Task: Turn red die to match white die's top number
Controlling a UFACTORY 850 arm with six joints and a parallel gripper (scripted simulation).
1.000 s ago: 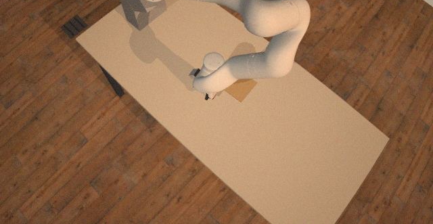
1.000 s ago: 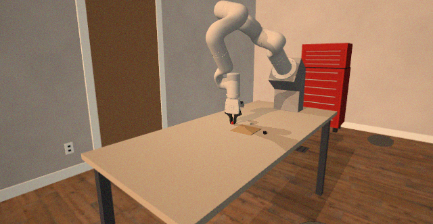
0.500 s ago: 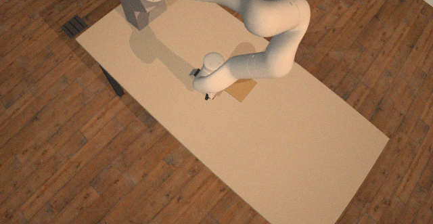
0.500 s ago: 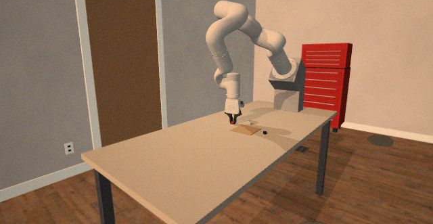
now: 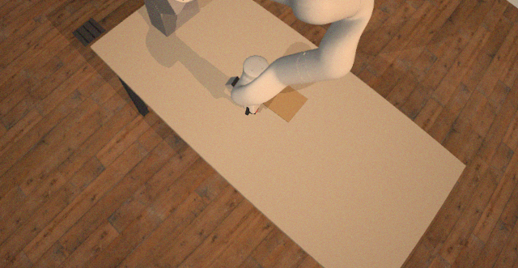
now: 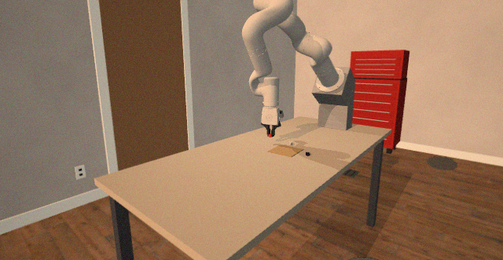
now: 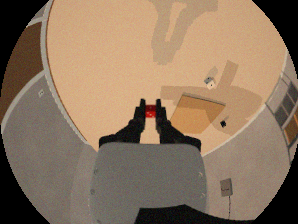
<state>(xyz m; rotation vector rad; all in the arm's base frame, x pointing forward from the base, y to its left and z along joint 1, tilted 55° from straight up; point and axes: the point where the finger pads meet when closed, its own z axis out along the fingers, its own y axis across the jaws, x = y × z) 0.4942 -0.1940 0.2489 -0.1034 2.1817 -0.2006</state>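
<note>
Now: hand 120 mm to the right of the mat, 90 mm short of it and 60 mm above it. Round my hand: black die (250 mm to the left, 110 mm ahead, 60 mm below); white die (110 mm to the left, 60 mm below, 30 mm behind); red die (10 mm below, 10 mm ahead).
</note>
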